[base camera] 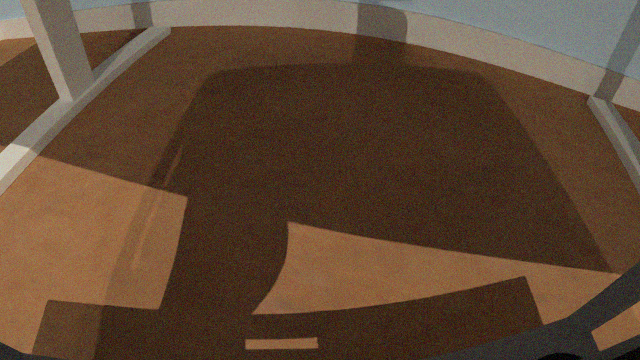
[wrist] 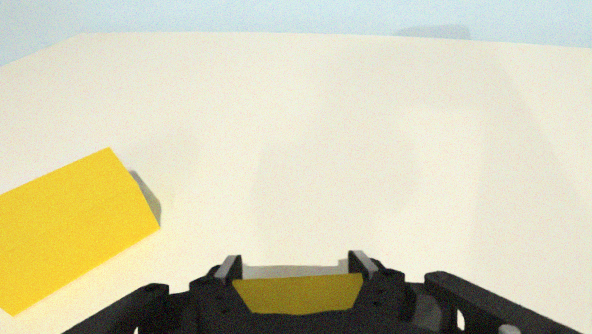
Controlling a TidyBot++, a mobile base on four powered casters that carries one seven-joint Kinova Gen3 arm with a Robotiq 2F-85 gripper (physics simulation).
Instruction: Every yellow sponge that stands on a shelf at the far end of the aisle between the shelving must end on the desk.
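Frame: origin at the arm's base, x right, y ahead, z up, level; millimetres.
Seen in the pictures: gripper, fingertip midpoint: (wrist: 295, 270).
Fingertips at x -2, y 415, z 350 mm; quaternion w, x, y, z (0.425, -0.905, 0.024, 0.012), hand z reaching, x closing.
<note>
Offsets run from my fingertips to a thing's middle. "*": to the spot under its first point. Level surfaces: height alone.
My gripper (wrist: 295, 270) is shut on a yellow sponge @(* dx +1, dy -27, dz +25 mm) (wrist: 299, 295), whose shaded face shows between the two fingers at the bottom of the wrist view. It is over the cream desk top @(dz -27 mm) (wrist: 340, 125); the gap between the held sponge and the desk is hard to tell. Another yellow sponge @(dx -156, dy +54, dz -4 mm) (wrist: 75, 230) lies on the desk at the left of the wrist view, apart from the gripper, and is partly cut off by the view's edge. The gripper and sponges do not show in the base camera view. No shelf shows in either view.
A pale upright leg @(* dx -456, dy +280, dz -618 mm) (base camera: 62, 55) stands on a pale foot bar (base camera: 112, 65) at the left of the base camera view. Another foot bar (base camera: 617, 132) is at the right. A pale blue wall (base camera: 510, 25) (wrist: 250, 15) with a skirting board (base camera: 280, 15) is behind. Shadows cross the brown floor @(dz -747 mm) (base camera: 350, 150).
</note>
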